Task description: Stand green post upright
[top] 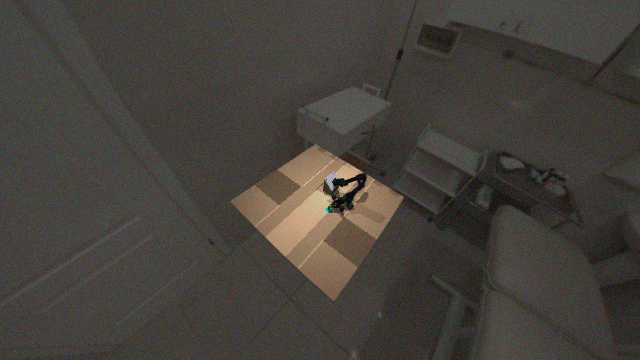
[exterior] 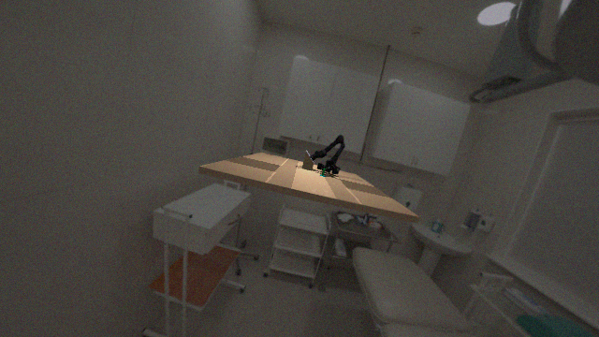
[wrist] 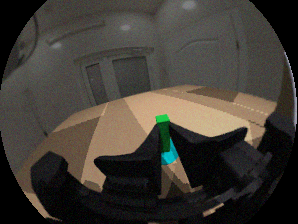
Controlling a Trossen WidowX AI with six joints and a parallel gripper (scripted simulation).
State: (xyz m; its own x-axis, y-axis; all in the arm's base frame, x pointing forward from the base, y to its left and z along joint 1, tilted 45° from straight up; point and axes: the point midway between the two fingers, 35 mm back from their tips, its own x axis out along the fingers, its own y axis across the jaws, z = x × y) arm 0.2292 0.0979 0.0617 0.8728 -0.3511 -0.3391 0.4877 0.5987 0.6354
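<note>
Right now the green post is 20 mm below my gripper tip. From my gripper tip the other things lie so: cyan circle 60 mm below.
</note>
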